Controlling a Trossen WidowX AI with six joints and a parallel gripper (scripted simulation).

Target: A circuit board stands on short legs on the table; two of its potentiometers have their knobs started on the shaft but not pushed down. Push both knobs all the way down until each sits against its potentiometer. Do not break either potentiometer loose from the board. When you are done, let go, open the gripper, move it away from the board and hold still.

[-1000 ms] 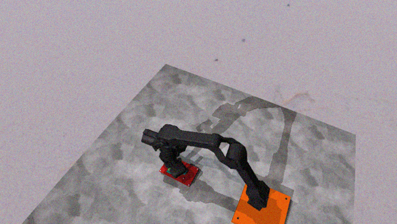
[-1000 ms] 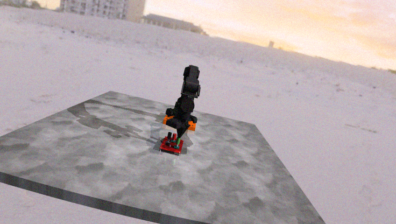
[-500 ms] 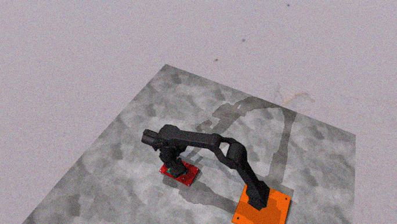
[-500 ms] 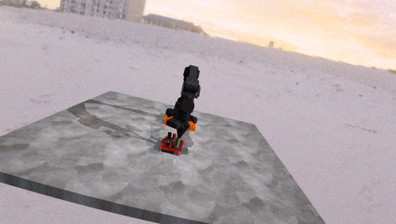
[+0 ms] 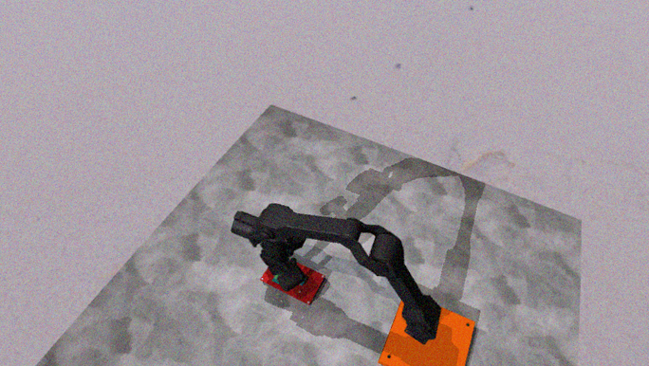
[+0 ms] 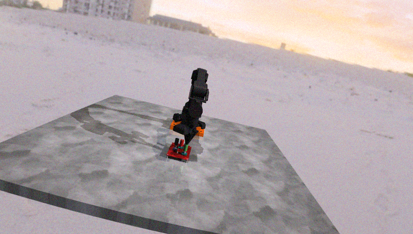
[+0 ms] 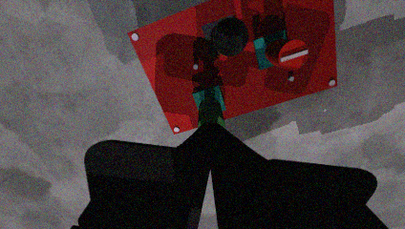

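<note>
Now: gripper tip 2 cm above the green knob. From my gripper tip the other things lie so: red knob 6 cm behind, 4 cm to the right, 2 cm below.
</note>
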